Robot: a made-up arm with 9 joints. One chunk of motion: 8 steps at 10 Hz.
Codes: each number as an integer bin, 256 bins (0 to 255) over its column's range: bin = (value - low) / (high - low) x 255, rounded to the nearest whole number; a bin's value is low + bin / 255 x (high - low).
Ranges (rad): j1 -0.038..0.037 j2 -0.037..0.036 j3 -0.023..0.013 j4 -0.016..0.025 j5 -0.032..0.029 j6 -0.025..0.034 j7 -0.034..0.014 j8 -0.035..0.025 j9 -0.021..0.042
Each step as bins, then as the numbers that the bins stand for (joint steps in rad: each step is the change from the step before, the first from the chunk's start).
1 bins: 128 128 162 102 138 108 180 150 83
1 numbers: -0.00035 -0.00036 -0.00013 0.00040 0.00101 -0.00001 -0.00012 0.00029 -0.00049
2 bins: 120 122 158 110 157 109 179 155 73
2 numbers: -0.00271 -0.00207 -0.00069 0.00169 0.00556 0.00022 -0.00031 0.00147 -0.00296
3 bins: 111 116 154 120 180 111 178 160 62
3 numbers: -0.00535 -0.00379 -0.00126 0.00329 0.01106 0.00068 -0.00049 0.00265 -0.00568
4 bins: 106 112 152 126 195 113 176 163 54
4 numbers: -0.00682 -0.00494 -0.00154 0.00426 0.01465 0.00115 -0.00087 0.00335 -0.00766
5 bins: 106 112 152 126 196 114 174 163 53
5 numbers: -0.00682 -0.00494 -0.00154 0.00426 0.01489 0.00138 -0.00125 0.00335 -0.00791
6 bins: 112 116 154 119 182 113 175 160 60
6 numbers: -0.00506 -0.00379 -0.00126 0.00313 0.01154 0.00115 -0.00106 0.00265 -0.00618
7 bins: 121 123 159 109 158 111 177 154 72
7 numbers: -0.00241 -0.00179 -0.00055 0.00153 0.00580 0.00068 -0.00068 0.00124 -0.00321
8 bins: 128 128 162 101 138 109 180 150 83
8 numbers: -0.00035 -0.00036 -0.00013 0.00024 0.00101 0.00022 -0.00012 0.00029 -0.00049
